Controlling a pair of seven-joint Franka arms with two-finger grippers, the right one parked.
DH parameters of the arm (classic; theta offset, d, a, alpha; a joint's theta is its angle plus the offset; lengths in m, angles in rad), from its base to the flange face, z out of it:
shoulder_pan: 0 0.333 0 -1.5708
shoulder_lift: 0 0 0 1.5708
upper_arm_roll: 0 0.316 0.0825 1.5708
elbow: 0 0 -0.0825 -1.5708
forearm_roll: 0 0.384 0 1.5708
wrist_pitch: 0 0 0.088 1.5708
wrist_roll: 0 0.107 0 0
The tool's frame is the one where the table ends.
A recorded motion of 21 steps. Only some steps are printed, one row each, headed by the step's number.
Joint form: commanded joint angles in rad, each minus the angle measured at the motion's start. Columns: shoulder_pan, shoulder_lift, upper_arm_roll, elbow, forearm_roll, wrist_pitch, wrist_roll.
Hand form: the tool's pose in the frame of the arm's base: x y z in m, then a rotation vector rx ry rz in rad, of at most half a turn. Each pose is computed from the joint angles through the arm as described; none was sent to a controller.
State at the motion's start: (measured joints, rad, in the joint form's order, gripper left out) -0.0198 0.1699 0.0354 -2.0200 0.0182 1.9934 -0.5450
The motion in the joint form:
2: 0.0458 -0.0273 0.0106 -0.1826 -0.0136 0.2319 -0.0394
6: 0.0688 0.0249 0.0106 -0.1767 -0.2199 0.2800 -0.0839
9: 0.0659 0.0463 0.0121 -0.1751 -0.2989 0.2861 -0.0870
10: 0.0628 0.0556 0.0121 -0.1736 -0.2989 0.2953 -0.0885
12: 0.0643 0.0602 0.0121 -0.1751 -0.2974 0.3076 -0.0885
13: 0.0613 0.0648 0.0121 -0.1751 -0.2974 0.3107 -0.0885
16: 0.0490 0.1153 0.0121 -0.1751 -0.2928 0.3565 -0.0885
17: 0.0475 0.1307 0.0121 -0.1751 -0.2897 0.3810 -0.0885
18: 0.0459 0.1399 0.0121 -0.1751 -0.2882 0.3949 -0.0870
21: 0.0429 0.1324 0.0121 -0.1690 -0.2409 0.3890 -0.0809
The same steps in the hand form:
2: 0.5319 0.0384 0.3078 -2.9328 -0.9936 0.1756
6: 0.5374 0.0462 0.2861 2.7539 1.2683 -0.2262
9: 0.5381 0.0438 0.2760 2.6698 1.3268 -0.2628
10: 0.5392 0.0426 0.2722 2.6718 1.3278 -0.2605
12: 0.5397 0.0440 0.2700 2.6722 1.3316 -0.2503
13: 0.5399 0.0425 0.2677 2.6750 1.3292 -0.2525
16: 0.5415 0.0379 0.2436 2.6946 1.3271 -0.2552
17: 0.5428 0.0382 0.2369 2.6999 1.3287 -0.2397
18: 0.5435 0.0379 0.2329 2.7042 1.3268 -0.2315
21: 0.5458 0.0366 0.2388 2.7587 1.2739 -0.2109

